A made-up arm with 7 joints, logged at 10 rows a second.
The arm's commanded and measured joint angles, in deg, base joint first. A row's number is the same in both.
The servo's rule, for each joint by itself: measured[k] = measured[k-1] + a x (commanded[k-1-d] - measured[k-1]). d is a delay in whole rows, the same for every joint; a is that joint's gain. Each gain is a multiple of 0.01, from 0.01 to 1. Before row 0 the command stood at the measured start. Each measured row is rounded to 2 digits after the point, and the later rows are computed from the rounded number. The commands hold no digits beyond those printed.
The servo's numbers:
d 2
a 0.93 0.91 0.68 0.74 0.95 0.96 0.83
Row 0, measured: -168.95, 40.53, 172.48, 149.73, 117.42, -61.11, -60.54
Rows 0 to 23, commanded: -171.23, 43.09, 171.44, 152.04, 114.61, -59.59, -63.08; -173.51, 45.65, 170.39, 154.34, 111.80, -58.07, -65.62; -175.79, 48.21, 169.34, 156.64, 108.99, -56.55, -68.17; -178.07, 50.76, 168.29, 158.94, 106.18, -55.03, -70.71; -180.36, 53.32, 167.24, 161.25, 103.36, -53.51, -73.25; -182.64, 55.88, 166.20, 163.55, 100.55, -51.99, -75.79; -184.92, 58.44, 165.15, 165.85, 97.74, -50.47, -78.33; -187.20, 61.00, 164.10, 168.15, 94.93, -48.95, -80.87; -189.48, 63.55, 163.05, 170.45, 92.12, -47.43, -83.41; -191.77, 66.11, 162.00, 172.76, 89.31, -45.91, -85.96; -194.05, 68.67, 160.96, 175.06, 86.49, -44.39, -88.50; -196.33, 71.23, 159.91, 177.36, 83.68, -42.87, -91.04; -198.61, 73.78, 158.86, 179.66, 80.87, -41.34, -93.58; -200.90, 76.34, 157.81, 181.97, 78.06, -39.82, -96.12; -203.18, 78.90, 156.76, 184.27, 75.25, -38.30, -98.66; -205.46, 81.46, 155.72, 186.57, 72.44, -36.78, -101.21; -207.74, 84.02, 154.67, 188.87, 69.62, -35.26, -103.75; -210.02, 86.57, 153.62, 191.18, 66.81, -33.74, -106.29; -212.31, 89.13, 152.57, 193.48, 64.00, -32.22, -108.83; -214.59, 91.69, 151.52, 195.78, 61.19, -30.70, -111.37; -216.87, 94.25, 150.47, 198.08, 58.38, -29.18, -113.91; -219.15, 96.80, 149.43, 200.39, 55.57, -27.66, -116.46; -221.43, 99.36, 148.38, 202.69, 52.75, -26.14, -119.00; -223.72, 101.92, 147.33, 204.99, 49.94, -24.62, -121.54
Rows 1 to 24, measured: -168.95, 40.53, 172.48, 149.73, 117.42, -61.11, -60.54; -168.95, 40.53, 172.48, 149.73, 117.42, -61.11, -60.54; -171.07, 42.86, 171.77, 151.44, 114.75, -59.65, -62.65; -173.34, 45.40, 170.83, 153.59, 111.95, -58.13, -65.12; -175.62, 47.96, 169.82, 155.85, 109.14, -56.61, -67.65; -177.90, 50.51, 168.78, 158.14, 106.33, -55.09, -70.19; -180.19, 53.07, 167.73, 160.44, 103.51, -53.57, -72.73; -182.47, 55.63, 166.69, 162.74, 100.70, -52.05, -75.27; -184.75, 58.19, 165.64, 165.04, 97.89, -50.53, -77.81; -187.03, 60.75, 164.59, 167.34, 95.08, -49.01, -80.35; -189.31, 63.30, 163.54, 169.64, 92.27, -47.49, -82.89; -191.60, 65.86, 162.49, 171.95, 89.46, -45.97, -85.44; -193.88, 68.42, 161.45, 174.25, 86.64, -44.45, -87.98; -196.16, 70.98, 160.40, 176.55, 83.83, -42.93, -90.52; -198.44, 73.53, 159.35, 178.85, 81.02, -41.40, -93.06; -200.73, 76.09, 158.30, 181.16, 78.21, -39.88, -95.60; -203.01, 78.65, 157.25, 183.46, 75.40, -38.36, -98.14; -205.29, 81.21, 156.21, 185.76, 72.59, -36.84, -100.69; -207.57, 83.77, 155.16, 188.06, 69.77, -35.32, -103.23; -209.85, 86.32, 154.11, 190.37, 66.96, -33.80, -105.77; -212.14, 88.88, 153.06, 192.67, 64.15, -32.28, -108.31; -214.42, 91.44, 152.01, 194.97, 61.34, -30.76, -110.85; -216.70, 94.00, 150.96, 197.27, 58.53, -29.24, -113.39; -218.98, 96.55, 149.92, 199.58, 55.72, -27.72, -115.94
